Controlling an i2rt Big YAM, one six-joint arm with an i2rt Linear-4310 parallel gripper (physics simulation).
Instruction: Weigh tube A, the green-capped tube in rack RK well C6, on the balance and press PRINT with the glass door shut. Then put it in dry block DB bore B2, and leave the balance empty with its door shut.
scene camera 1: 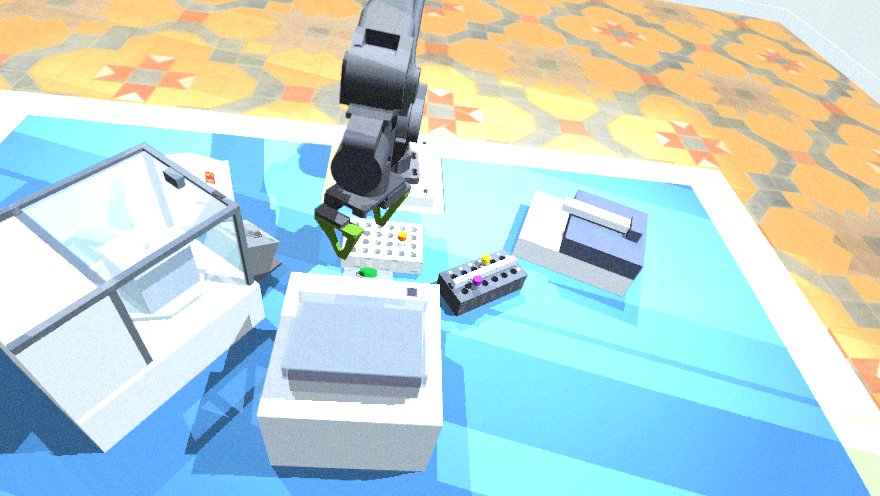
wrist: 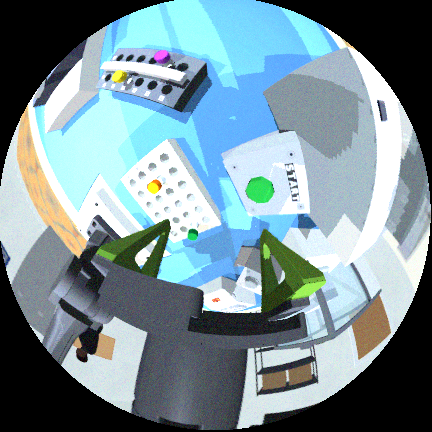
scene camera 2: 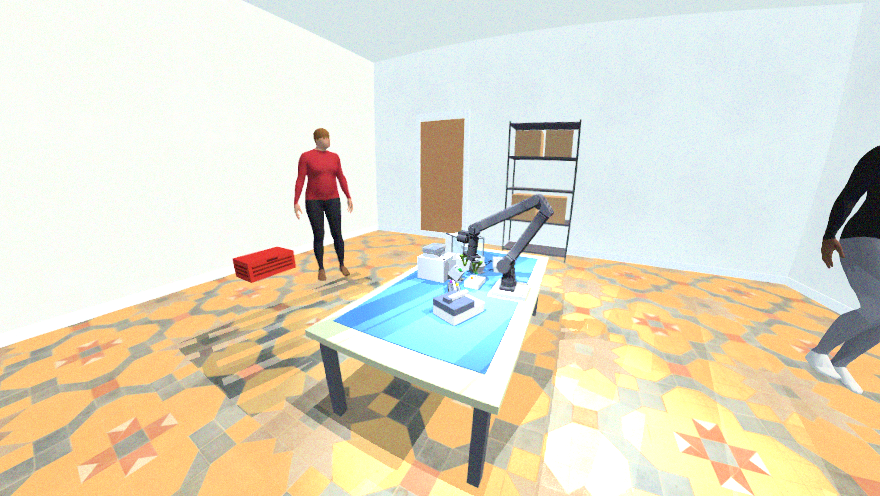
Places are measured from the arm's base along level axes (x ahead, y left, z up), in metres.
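Where they show: gripper, fingertip midpoint: [scene camera 1: 361, 240] [wrist: 214, 228] [scene camera 2: 469, 269]; arm's base, origin of the base link: [wrist: 110, 240] [scene camera 2: 507, 286].
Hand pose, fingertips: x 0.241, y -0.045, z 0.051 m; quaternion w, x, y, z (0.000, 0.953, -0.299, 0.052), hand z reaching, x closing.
Note:
Each offset is from my fingertips to the centre of the thing. "pt": to the spot under its first point.
Rack RK @(0.047 m back, 0.037 m left, 0.059 m down) [scene camera 1: 385, 263] [scene camera 2: 474, 282] [wrist: 171, 145] is the white block with rows of wells. Tube A's green cap @(0.041 m back, 0.011 m right, 0.024 m down) [wrist: 193, 234] shows at the rack's lower corner in the wrist view; in scene camera 1 a finger seems to hide it. My gripper [scene camera 1: 363, 239] [scene camera 2: 470, 264] [wrist: 214, 228] is open and empty above that end of the rack, with the cap below and left of the midpoint between the fingertips in the wrist view. The glass-walled balance @(pt 0.165 m ahead, 0.192 m right, 0.040 m down) [scene camera 1: 203, 351] stands left; its door state is unclear. A dark two-row block @(0.025 m ahead, 0.192 m left, 0.050 m down) [scene camera 1: 492, 297] [wrist: 192, 87], apparently DB, holds purple- and yellow-capped tubes.
An orange-capped tube @(0.035 m back, 0.065 m left, 0.042 m down) [scene camera 1: 402, 236] [wrist: 154, 186] stands in the rack. A panel with a green START button @(0.056 m ahead, 0.011 m left, 0.010 m down) [scene camera 1: 368, 272] [wrist: 260, 190] adjoins the lidded white machine @(0.168 m ahead, 0.003 m left, 0.021 m up) [scene camera 1: 351, 434]. A grey box @(pt 0.014 m ahead, 0.142 m right, 0.026 m down) [scene camera 1: 261, 255] stands beside the balance. A white-and-blue device @(0.070 m back, 0.383 m left, 0.023 m down) [scene camera 1: 603, 243] stands right. Two people stand off the table.

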